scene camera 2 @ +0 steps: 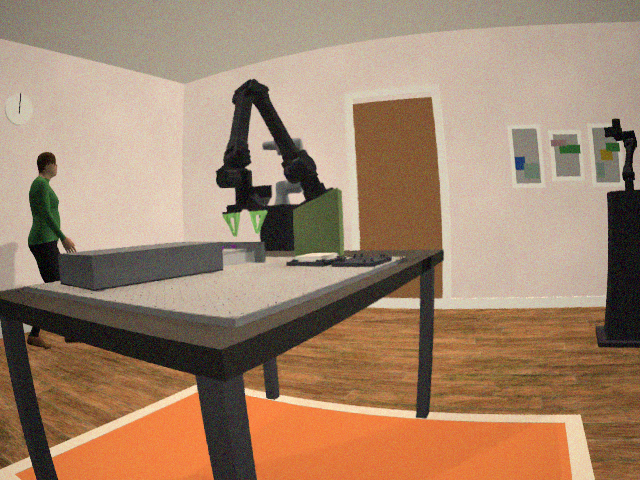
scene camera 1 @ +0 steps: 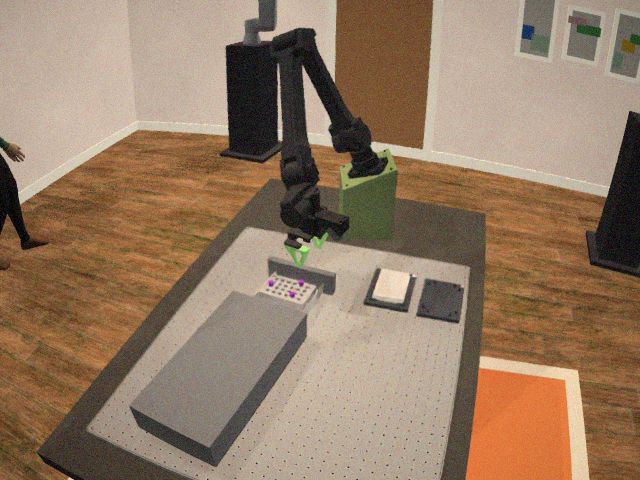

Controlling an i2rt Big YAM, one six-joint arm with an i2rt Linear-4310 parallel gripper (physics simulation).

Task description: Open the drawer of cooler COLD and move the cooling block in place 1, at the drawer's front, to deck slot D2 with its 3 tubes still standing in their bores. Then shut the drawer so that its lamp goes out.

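Frame: origin at the arm's base, x back, y down, z right, level; millimetres.
Seen in the pictures: gripper, fingertip midpoint: [scene camera 2: 246,235] [scene camera 1: 309,257]; arm's base at its link origin: [scene camera 2: 318,198] [scene camera 1: 368,169].
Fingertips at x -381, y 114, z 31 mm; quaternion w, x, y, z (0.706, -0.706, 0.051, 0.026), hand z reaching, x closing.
Observation:
Offsets run from my fingertips to a thing's top centre. "*": to the spot under its first point.
The drawer @(* dx -32, dy +42, dz +9 mm) [scene camera 1: 301,275] [scene camera 2: 258,251] of the long grey cooler [scene camera 1: 222,361] [scene camera 2: 149,264] stands open. A white cooling block @(dx -104, dy +39, dz +14 mm) [scene camera 1: 285,290] with rows of bores and three purple-topped tubes sits in it, just behind the drawer's front panel. In the scene camera 2 view the cooler and drawer mostly hide the block. My gripper [scene camera 1: 309,255] [scene camera 2: 247,234] is open and empty, its green fingers pointing down, above the drawer's front end and clear of the block. Two dark deck plates lie to the right; I cannot read which is D2. The lamp does not show clearly.
A flat white piece @(dx +64, dy +64, dz -221 mm) [scene camera 1: 392,285] [scene camera 2: 317,255] lies on the left deck plate @(dx +64, dy +72, dz -221 mm) [scene camera 1: 386,306]. The right deck plate @(dx +74, dy +68, dz -369 mm) [scene camera 1: 440,301] [scene camera 2: 361,258] is bare. The green arm base [scene camera 1: 368,209] [scene camera 2: 317,224] stands behind the plates. A person in green [scene camera 2: 43,211] stands beyond the table at the left.

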